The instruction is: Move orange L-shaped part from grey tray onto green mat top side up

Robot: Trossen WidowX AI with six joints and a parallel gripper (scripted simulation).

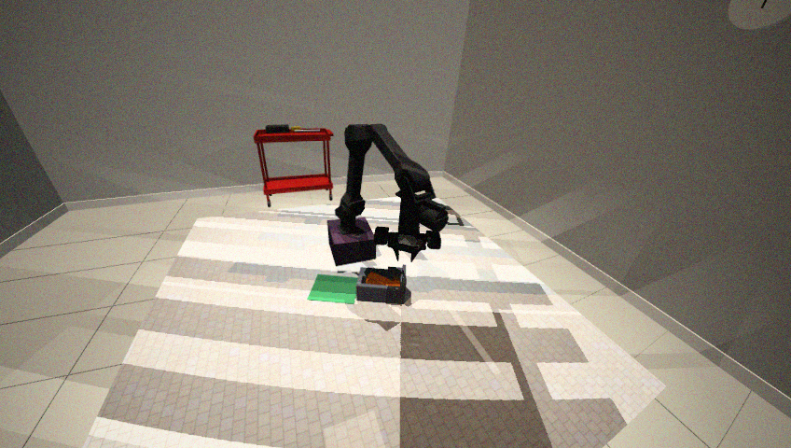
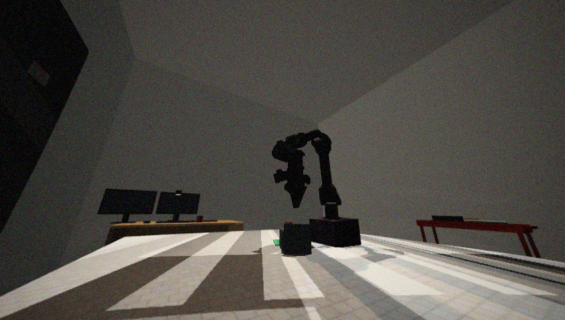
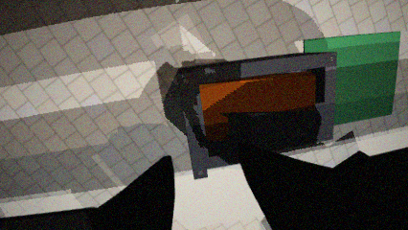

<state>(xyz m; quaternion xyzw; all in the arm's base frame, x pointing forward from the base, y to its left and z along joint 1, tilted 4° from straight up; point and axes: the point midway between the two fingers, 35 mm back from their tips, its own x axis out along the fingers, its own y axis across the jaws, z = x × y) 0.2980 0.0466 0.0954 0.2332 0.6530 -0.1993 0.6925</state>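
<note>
My gripper tip is now 10 cm above the orange L-shaped part, 3 cm to the left of it and 3 cm past it. From my gripper tip the other things lie so: green mat: 18 cm to the right, 16 cm below, 13 cm behind.
</note>
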